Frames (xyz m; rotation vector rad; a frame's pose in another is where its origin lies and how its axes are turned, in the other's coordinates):
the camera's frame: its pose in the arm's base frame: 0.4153 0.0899 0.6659 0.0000 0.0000 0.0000
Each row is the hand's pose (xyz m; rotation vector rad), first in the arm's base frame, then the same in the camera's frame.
Working: the arm's base frame: its pose in the camera's frame: -0.4153 -0.0899 -0.6659 0.0000 0.0000 0.0000

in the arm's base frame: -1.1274 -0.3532 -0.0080 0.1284 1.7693 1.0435
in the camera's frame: -1.5427 -0.4431 -0.6739 0.1284 1.7693 1.0435
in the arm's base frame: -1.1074 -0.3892 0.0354 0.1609 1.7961 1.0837
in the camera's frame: -1.5227 -0.4791 -0.6305 0.1609 1.7961 1.0837
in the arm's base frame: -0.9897 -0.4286 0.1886 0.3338 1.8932 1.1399
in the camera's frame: -1.4050 -0.5185 -0.4773 0.3338 1.8932 1.1399
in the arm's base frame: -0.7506 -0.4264 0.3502 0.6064 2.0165 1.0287
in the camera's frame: -1.1659 -0.5163 -0.3157 0.6064 2.0165 1.0287
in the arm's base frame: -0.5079 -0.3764 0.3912 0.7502 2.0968 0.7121
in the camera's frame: -0.9232 -0.4663 -0.2747 0.7502 2.0968 0.7121
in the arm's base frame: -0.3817 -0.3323 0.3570 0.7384 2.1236 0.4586
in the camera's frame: -0.7970 -0.4222 -0.3089 0.7384 2.1236 0.4586
